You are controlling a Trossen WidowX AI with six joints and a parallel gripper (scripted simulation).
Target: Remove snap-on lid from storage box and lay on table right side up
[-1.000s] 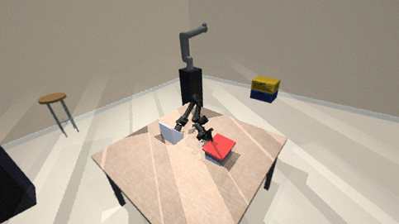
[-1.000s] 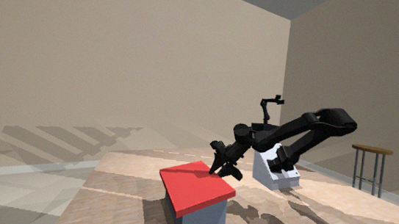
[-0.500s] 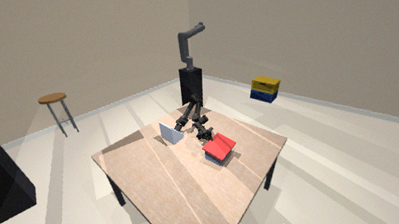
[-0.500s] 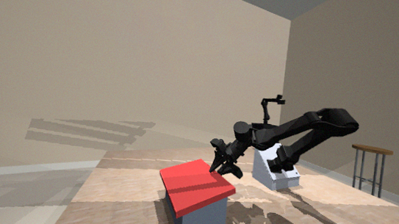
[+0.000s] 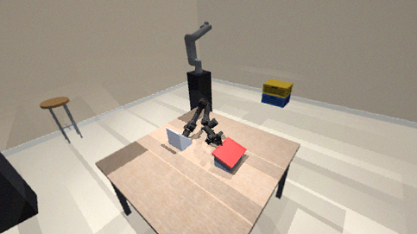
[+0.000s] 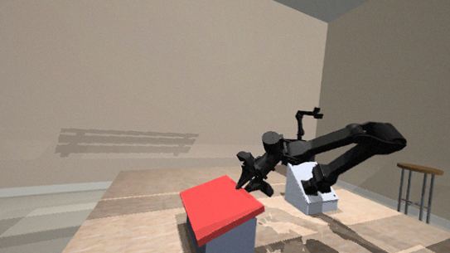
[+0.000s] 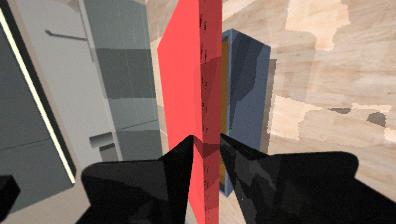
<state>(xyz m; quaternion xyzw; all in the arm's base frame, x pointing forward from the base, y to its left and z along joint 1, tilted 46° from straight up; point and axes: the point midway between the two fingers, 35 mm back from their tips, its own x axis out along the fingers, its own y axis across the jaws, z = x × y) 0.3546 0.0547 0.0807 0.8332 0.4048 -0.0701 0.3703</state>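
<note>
The lid lies 80 mm ahead of my gripper tip, 20 mm below it and 10 mm to the left of it. The rest, counted from my gripper tip: storage box: 80 mm below, 70 mm ahead, 10 mm to the left.
</note>
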